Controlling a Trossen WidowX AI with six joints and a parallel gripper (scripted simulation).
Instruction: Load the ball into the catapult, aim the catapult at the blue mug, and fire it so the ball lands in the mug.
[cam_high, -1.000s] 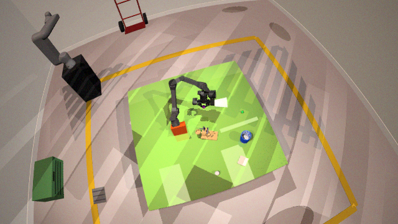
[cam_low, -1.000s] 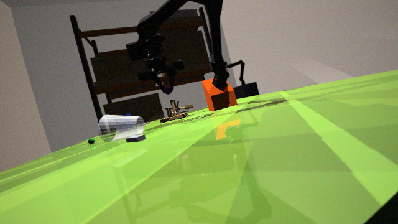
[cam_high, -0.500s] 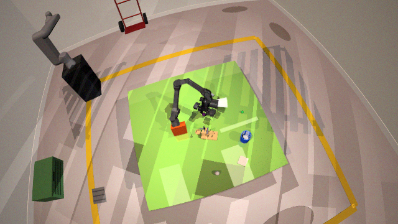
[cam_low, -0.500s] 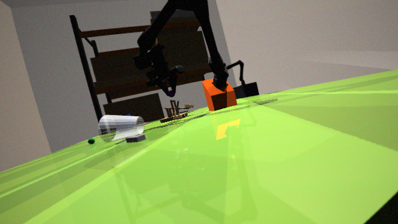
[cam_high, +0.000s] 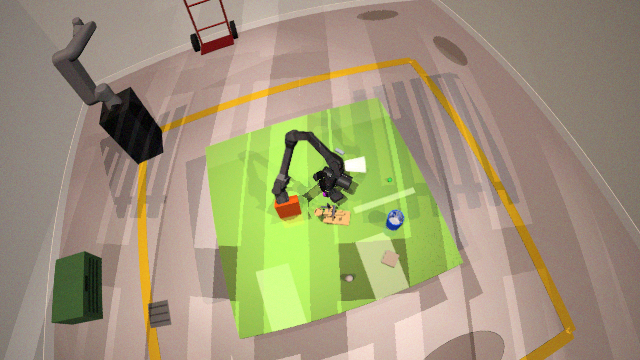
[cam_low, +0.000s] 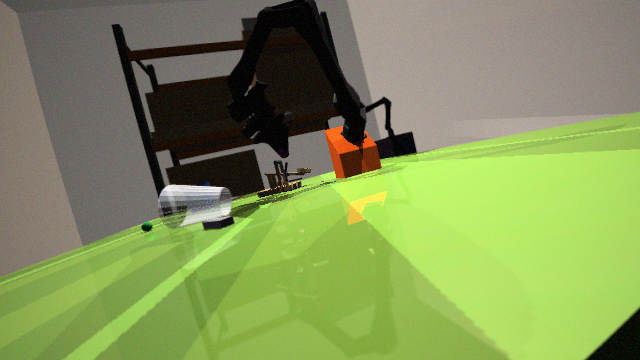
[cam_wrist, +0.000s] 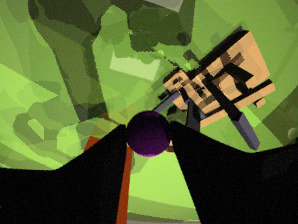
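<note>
My gripper tip is now 1 cm past the catapult, 7 cm to the left of it and 6 cm above it. Round my gripper tip: blue mug 29 cm ahead, 28 cm to the right, 8 cm below; then small dark block 21 cm ahead, 29 cm to the left, 11 cm below; then purple ball 1 cm above.
</note>
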